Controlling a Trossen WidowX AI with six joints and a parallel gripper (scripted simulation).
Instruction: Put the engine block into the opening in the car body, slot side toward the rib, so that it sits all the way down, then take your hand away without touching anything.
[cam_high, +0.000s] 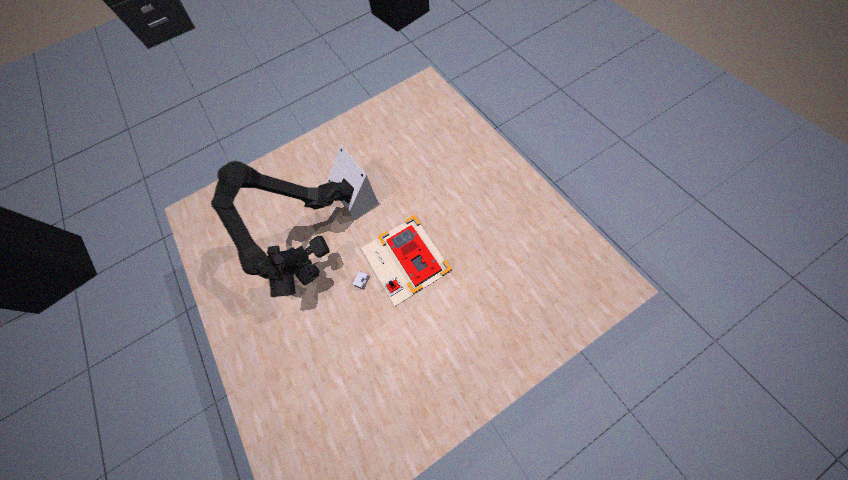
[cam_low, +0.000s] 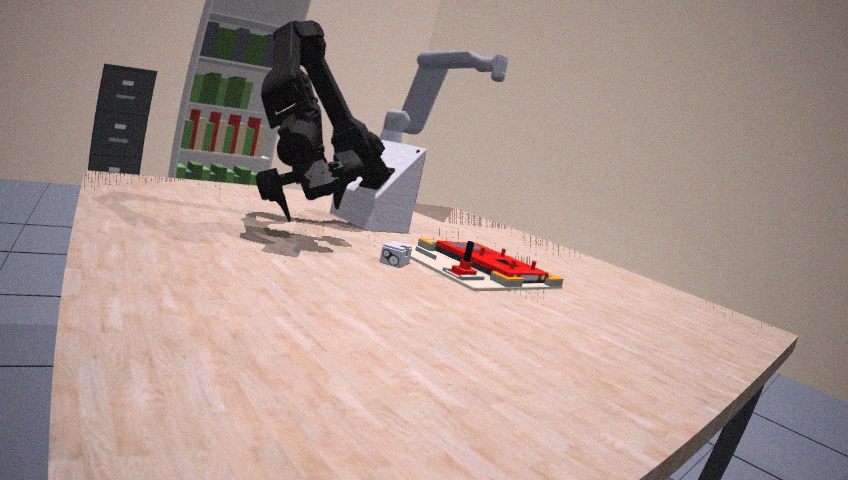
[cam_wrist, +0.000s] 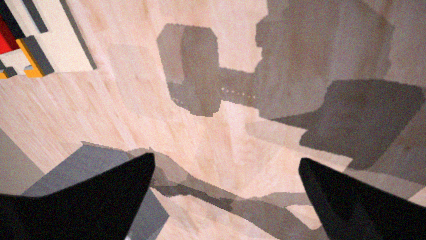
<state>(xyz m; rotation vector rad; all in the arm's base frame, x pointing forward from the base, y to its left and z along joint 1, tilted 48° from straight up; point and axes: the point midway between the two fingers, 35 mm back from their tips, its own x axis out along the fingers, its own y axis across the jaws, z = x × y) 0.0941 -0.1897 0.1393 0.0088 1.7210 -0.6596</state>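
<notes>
The engine block lies 180 mm ahead of my gripper tip, 60 mm to the left of it and 20 mm below it.
</notes>
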